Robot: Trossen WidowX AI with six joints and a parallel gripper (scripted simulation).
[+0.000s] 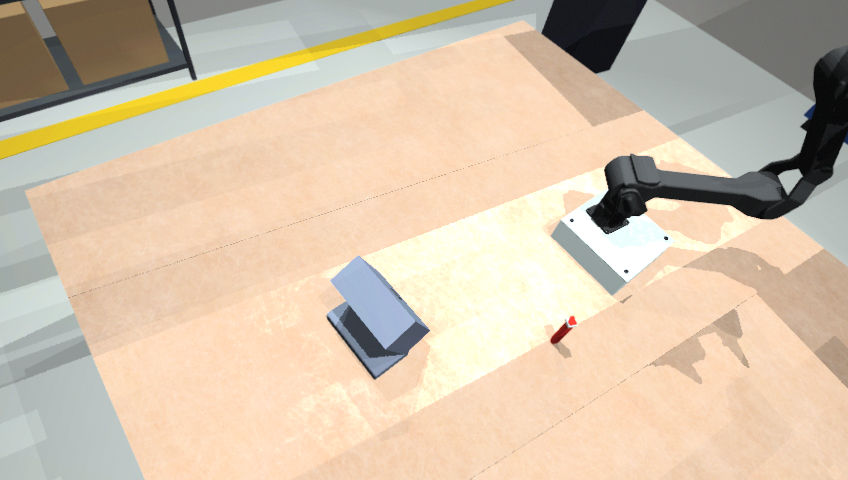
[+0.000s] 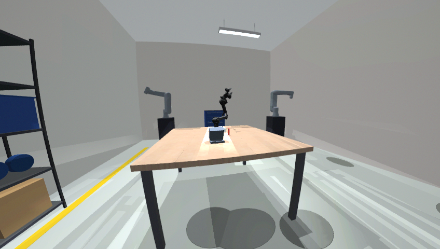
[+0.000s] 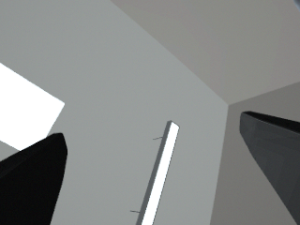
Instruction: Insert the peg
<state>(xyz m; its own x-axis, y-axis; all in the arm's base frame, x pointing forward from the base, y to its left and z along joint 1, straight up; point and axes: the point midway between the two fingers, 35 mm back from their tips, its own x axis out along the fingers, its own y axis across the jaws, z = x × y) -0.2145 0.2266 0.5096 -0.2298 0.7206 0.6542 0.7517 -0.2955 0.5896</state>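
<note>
My gripper tip is now 450 mm short of the red square peg, 110 mm to the left of it and 530 mm above it. From my gripper tip the other things lie so: dark base plate: 730 mm ahead, 260 mm to the right, 580 mm below; then sloped panel: 710 mm ahead, 260 mm to the right, 510 mm below.
</note>
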